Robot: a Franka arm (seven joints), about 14 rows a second.
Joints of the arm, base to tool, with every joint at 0 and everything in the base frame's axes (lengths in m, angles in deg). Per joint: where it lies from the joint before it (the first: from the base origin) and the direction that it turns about. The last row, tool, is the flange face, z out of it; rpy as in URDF.
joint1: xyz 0 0 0.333 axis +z
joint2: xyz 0 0 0 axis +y
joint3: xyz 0 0 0.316 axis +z
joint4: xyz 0.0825 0 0 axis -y
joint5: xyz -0.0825 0 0.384 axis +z
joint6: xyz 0 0 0 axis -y
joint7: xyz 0.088 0 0 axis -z
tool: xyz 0 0 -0.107 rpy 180 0 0
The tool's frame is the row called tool.
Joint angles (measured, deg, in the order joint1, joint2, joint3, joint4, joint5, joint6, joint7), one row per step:
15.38 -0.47 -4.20 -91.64 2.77 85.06 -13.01
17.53 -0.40 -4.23 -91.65 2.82 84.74 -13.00
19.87 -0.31 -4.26 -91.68 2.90 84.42 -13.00
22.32 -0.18 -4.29 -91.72 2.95 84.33 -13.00
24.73 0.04 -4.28 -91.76 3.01 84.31 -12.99
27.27 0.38 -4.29 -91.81 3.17 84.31 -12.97
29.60 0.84 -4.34 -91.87 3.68 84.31 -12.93
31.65 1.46 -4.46 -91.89 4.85 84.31 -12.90
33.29 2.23 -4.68 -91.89 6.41 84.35 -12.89
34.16 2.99 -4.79 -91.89 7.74 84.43 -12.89
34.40 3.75 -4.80 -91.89 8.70 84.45 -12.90
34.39 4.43 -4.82 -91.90 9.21 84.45 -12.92
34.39 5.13 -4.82 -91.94 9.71 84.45 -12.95
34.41 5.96 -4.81 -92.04 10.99 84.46 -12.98
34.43 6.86 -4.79 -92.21 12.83 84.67 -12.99
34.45 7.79 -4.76 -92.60 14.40 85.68 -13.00
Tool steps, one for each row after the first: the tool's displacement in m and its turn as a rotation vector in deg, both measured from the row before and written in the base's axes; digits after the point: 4 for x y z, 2 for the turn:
-0.0048 0.0196 -0.0012 -0.04 0.40 2.12
-0.0060 0.0212 -0.0015 -0.04 0.44 2.32
-0.0065 0.0221 -0.0017 -0.04 0.26 2.42
-0.0069 0.0220 -0.0024 -0.05 0.28 2.41
-0.0079 0.0232 -0.0036 -0.02 0.41 2.50
-0.0077 0.0216 -0.0048 0.21 0.67 2.22
-0.0071 0.0199 -0.0059 0.72 1.07 1.84
-0.0052 0.0166 -0.0070 0.97 1.34 1.30
-0.0022 0.0105 -0.0069 0.77 1.20 0.65
0.0006 0.0054 -0.0071 0.42 1.08 0.15
0.0019 0.0022 -0.0066 0.06 0.82 -0.06
0.0017 0.0024 -0.0070 0.02 0.86 -0.03
0.0011 0.0042 -0.0085 0.60 1.39 -0.11
0.0010 0.0054 -0.0094 1.09 1.61 -0.27
0.0024 0.0054 -0.0107 1.09 1.00 -0.43

